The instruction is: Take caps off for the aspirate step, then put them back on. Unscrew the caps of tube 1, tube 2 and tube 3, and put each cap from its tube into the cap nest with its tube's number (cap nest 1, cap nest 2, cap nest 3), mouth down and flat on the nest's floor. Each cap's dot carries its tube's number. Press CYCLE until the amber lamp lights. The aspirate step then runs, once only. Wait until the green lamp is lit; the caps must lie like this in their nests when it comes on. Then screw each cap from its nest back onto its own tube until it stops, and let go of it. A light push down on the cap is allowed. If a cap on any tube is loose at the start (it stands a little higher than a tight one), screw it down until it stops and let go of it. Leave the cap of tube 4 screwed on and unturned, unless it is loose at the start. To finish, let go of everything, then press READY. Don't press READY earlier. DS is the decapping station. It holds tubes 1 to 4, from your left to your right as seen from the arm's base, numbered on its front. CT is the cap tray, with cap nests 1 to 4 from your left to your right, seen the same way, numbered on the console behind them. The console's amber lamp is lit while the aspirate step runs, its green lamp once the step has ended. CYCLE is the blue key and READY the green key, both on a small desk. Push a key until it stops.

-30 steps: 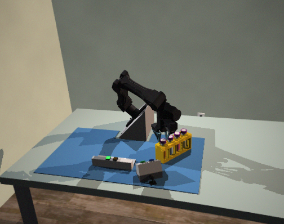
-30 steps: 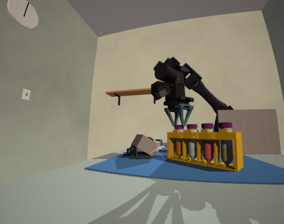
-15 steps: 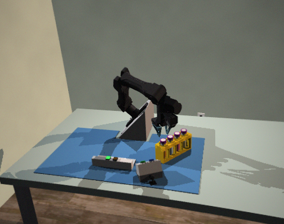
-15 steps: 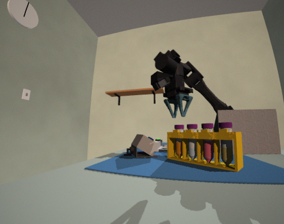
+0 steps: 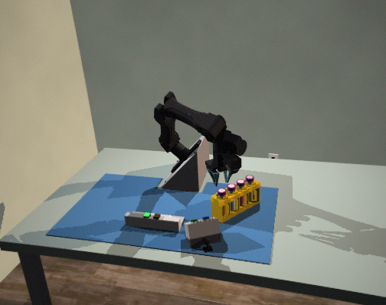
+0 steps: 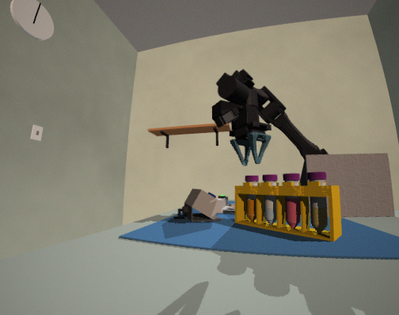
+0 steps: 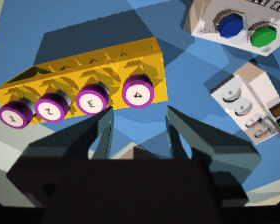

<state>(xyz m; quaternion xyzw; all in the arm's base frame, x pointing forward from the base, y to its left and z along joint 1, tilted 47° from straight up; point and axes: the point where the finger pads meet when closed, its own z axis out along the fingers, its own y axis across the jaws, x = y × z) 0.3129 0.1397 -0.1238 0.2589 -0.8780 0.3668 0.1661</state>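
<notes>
My gripper is now 11 cm short of the blue cycle key, 9 cm above it and 5 cm to the left of it. Round my hand: green ready key (12 cm ahead, 9 cm to the right, 9 cm below); then small key desk (13 cm ahead, 11 cm below, 7 cm to the right).
</notes>
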